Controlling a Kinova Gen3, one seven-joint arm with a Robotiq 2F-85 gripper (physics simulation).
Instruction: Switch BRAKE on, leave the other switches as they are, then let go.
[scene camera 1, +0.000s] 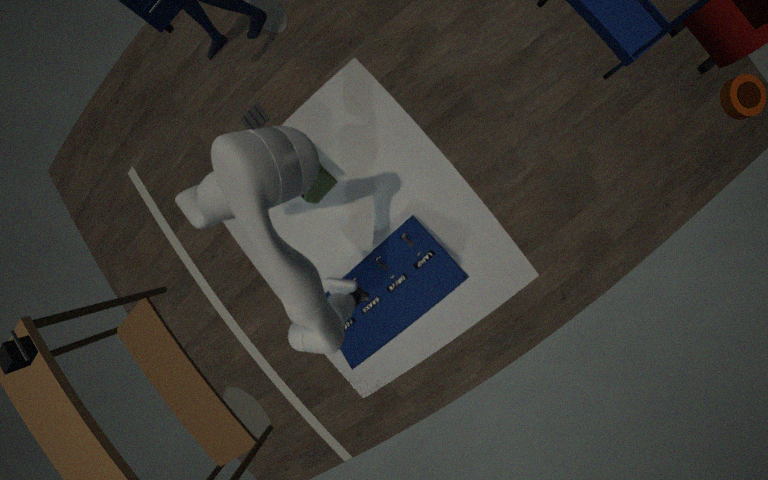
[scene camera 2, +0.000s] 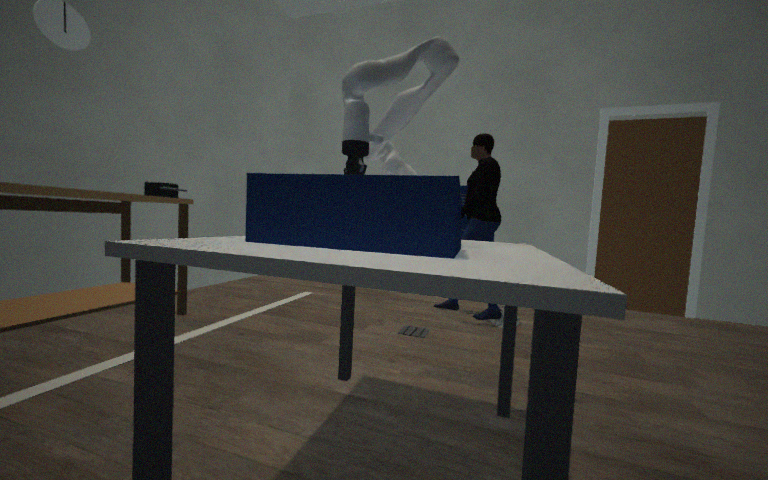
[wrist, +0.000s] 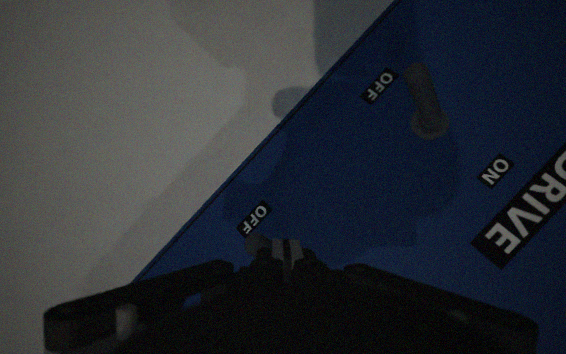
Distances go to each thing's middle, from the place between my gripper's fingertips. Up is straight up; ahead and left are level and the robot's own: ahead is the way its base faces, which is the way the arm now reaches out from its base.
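Looking at where my hand is, I find my hand 50 mm to the right of the blue switch panel (scene camera 2: 417, 215), 80 mm short of the panel and 40 mm above it.
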